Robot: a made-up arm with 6 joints.
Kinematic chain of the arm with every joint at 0, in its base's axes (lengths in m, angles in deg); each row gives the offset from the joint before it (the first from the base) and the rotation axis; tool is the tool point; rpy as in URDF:
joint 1: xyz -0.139 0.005 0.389 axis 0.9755 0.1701 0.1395
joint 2: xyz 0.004 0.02 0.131 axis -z
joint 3: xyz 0.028 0 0.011 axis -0.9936 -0.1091 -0.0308
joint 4: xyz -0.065 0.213 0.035 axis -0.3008 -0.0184 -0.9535
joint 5: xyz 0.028 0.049 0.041 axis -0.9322 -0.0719 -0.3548
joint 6: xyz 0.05 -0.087 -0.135 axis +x
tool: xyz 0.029 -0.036 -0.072 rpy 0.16 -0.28 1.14
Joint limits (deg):
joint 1: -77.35..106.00
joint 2: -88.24..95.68
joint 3: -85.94..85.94
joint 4: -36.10..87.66
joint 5: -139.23..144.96
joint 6: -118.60..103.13
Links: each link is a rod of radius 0.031 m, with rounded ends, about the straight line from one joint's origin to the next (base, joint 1, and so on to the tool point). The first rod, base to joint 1, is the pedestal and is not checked.
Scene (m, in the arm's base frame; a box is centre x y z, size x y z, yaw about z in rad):
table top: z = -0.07
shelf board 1: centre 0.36 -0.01 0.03 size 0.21 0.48 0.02 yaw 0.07
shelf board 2: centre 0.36 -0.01 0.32 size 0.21 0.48 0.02 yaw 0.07
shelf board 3: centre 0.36 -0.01 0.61 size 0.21 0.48 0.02 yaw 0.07
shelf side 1: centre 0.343 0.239 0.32 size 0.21 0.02 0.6 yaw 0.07
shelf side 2: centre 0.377 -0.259 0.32 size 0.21 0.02 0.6 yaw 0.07
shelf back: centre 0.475 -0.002 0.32 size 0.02 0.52 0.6 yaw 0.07
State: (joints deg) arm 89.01 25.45 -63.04 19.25 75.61 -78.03
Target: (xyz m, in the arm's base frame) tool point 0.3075 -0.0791 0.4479
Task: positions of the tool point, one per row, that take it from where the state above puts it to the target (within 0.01 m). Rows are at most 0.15 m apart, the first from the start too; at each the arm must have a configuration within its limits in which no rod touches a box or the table.
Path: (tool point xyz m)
1: -0.0994 -0.3776 0.3585
2: -0.0687 -0.3821 0.4127
3: -0.0303 -0.3704 0.4608
4: 0.0126 -0.3431 0.4985
5: 0.0559 -0.3021 0.5228
6: 0.0950 -0.2499 0.5324
7: 0.1784 -0.2241 0.5469
8: 0.2590 -0.1628 0.5176
9: 0.3075 -0.0791 0.4479

